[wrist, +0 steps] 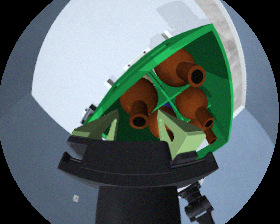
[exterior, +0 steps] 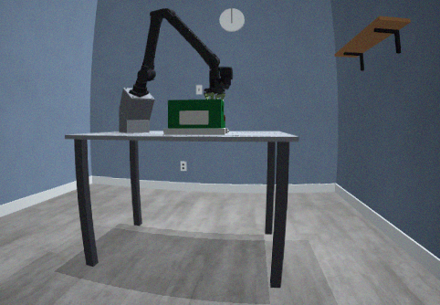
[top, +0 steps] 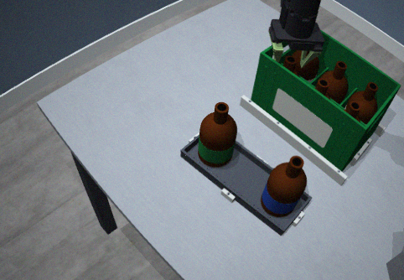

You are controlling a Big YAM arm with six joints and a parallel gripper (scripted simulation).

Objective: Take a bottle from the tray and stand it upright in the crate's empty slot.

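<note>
My gripper is now 70 mm above the brown bottle. From my hand the other things lie so: grey tray: 200 mm to the left, 140 mm below, 80 mm behind; then crate: 90 mm behind, 70 mm below, 50 mm to the right.
</note>
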